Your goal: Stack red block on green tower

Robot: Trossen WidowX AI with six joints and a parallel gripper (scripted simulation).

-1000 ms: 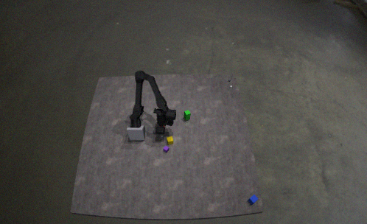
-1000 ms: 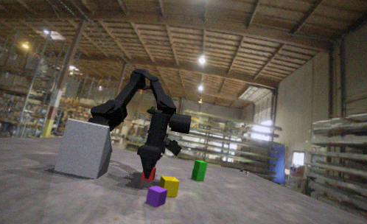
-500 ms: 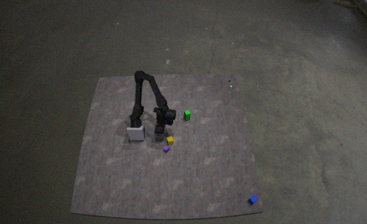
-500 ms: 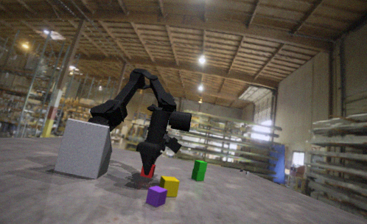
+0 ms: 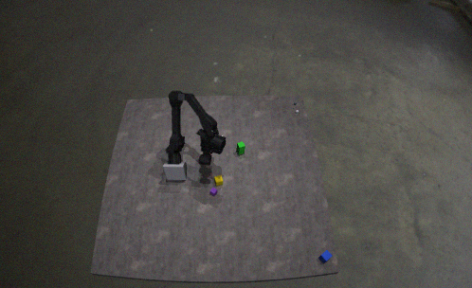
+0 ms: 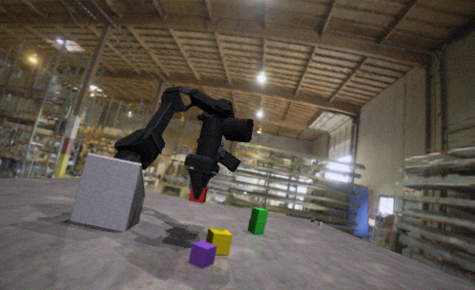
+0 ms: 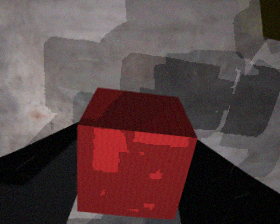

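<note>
The yellow block is 70 mm ahead of my gripper tip, 100 mm to the right of it and 60 mm below it. Round my gripper tip: red block 10 mm above; purple block 50 mm ahead, 170 mm to the right, 70 mm below; blue block 650 mm ahead, 550 mm to the right, 60 mm below.
</note>
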